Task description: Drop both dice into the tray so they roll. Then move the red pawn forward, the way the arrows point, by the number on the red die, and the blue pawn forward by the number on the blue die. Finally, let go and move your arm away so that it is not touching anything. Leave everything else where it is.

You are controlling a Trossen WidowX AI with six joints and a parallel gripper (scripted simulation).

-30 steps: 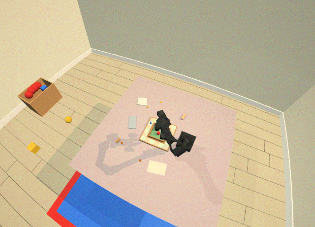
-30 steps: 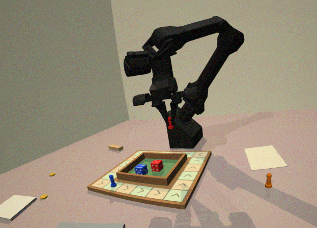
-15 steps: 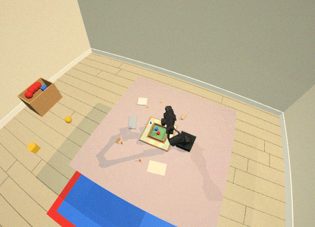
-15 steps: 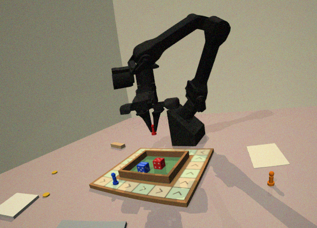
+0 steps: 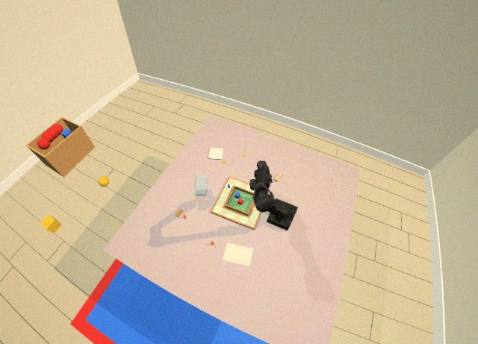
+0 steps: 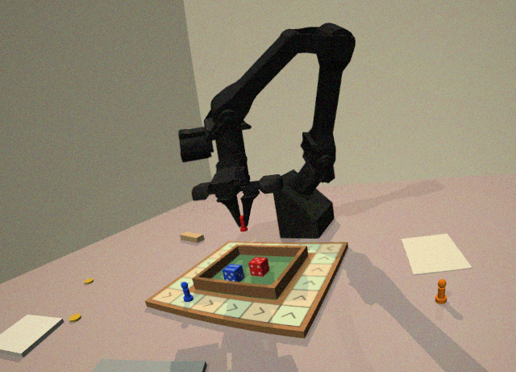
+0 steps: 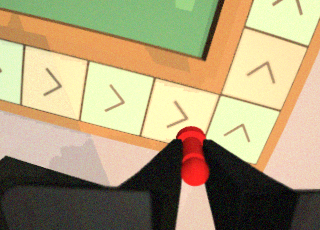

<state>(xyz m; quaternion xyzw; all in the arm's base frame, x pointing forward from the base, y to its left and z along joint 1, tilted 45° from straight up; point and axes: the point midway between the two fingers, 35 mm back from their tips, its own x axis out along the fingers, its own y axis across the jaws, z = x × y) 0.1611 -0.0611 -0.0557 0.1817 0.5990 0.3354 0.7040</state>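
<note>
The blue pawn lies 220 mm ahead of my gripper tip and 40 mm below it. Also, from my gripper tip: red pawn (10 mm above); then wooden block (60 mm behind, 210 mm to the right, 60 mm below); then green tray (110 mm ahead, 70 mm to the left, 60 mm below).
</note>
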